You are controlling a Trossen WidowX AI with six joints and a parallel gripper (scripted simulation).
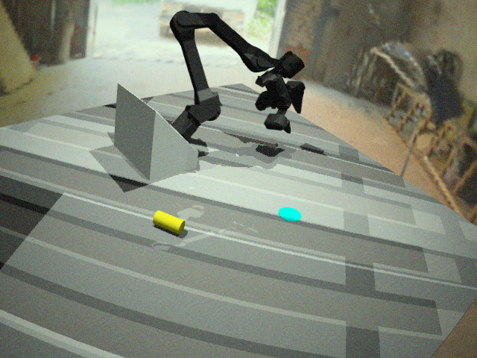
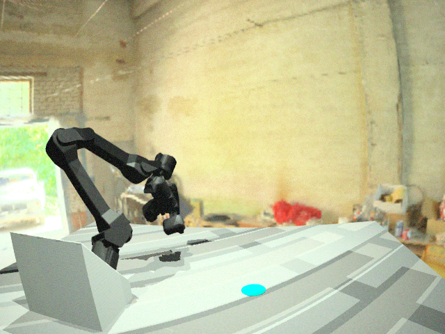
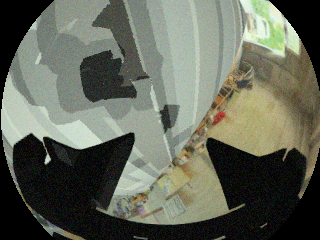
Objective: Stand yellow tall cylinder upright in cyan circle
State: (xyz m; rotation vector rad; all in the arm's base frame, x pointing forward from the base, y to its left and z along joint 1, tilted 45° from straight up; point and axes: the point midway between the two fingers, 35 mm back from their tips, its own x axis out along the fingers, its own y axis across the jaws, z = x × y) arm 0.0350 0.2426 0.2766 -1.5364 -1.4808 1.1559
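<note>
The yellow cylinder is 22 cm ahead of my gripper tip, 53 cm to the right of it and 8 cm below it. The rest, counted from my gripper tip: cyan circle (28 cm ahead, 22 cm to the right, 10 cm below).
</note>
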